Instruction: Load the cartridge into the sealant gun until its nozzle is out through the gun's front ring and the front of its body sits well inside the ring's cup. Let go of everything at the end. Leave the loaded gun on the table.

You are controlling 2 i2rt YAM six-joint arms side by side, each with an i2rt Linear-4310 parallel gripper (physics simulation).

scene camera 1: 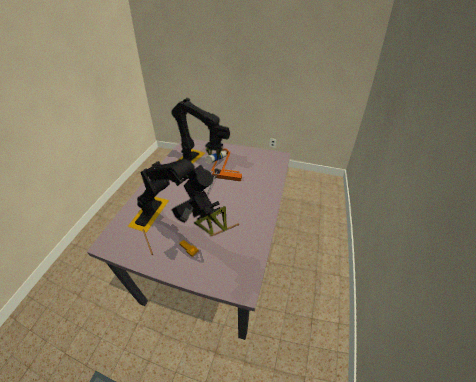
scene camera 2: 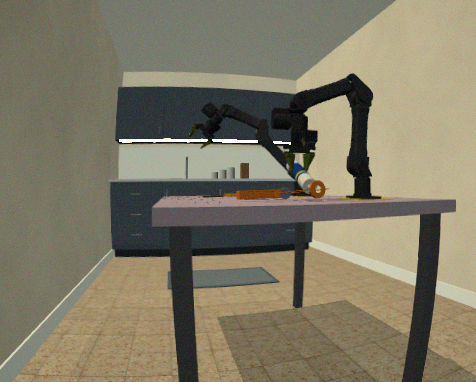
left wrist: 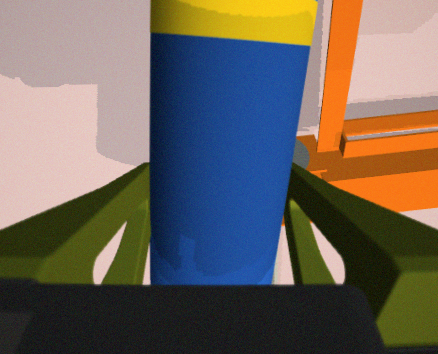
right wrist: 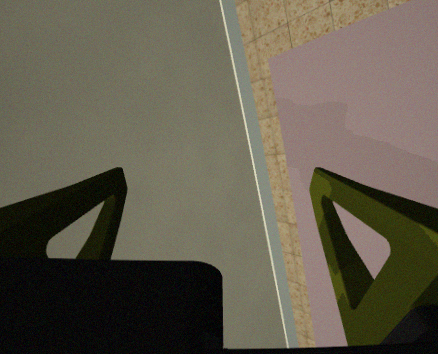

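Pixels of known places: left gripper, between the fingertips: point(scene camera 1: 214, 158) point(left wrist: 218, 176); right gripper, between the fingertips: point(scene camera 1: 218, 232) point(scene camera 2: 195, 142) point(right wrist: 218, 178); left arm's base, origin of its link: point(scene camera 1: 188, 159) point(scene camera 2: 362, 198); right arm's base, origin of its link: point(scene camera 1: 149, 212) point(scene camera 2: 300, 195).
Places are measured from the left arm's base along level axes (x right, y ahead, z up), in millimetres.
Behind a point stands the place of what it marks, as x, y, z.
Note:
My left gripper point(scene camera 1: 216, 155) {0, 244, 88} point(scene camera 2: 299, 170) {0, 244, 88} point(left wrist: 218, 176) {0, 244, 88} is shut on the blue, yellow and white cartridge point(scene camera 2: 298, 169) {-38, 251, 102} point(left wrist: 225, 125) {-35, 239, 106}. In scene camera 2 the cartridge slants down to the right, its white end close behind the gun's orange front ring point(scene camera 2: 312, 188) {-181, 235, 38}. I cannot tell whether that end is inside the cup, and the nozzle is not clearly visible. The orange sealant gun point(scene camera 1: 230, 176) {53, 398, 29} point(scene camera 2: 257, 194) {18, 389, 18} point(left wrist: 395, 192) {43, 369, 33} lies on the table; its frame runs beside the cartridge in the left wrist view. My right gripper point(scene camera 1: 219, 232) {641, 711, 303} point(scene camera 2: 196, 141) {641, 711, 303} point(right wrist: 218, 178) {641, 711, 303} is open and empty, raised above the table.
An orange-yellow object point(scene camera 1: 189, 247) {609, 498, 14} lies near the table's front edge in scene camera 1. A thin brown stick point(scene camera 1: 148, 242) {695, 294, 8} lies to its left, another point(scene camera 1: 232, 226) {384, 609, 6} beyond the right gripper. The right arm stands on a yellow-edged base point(scene camera 1: 136, 224) {643, 142, 3}.

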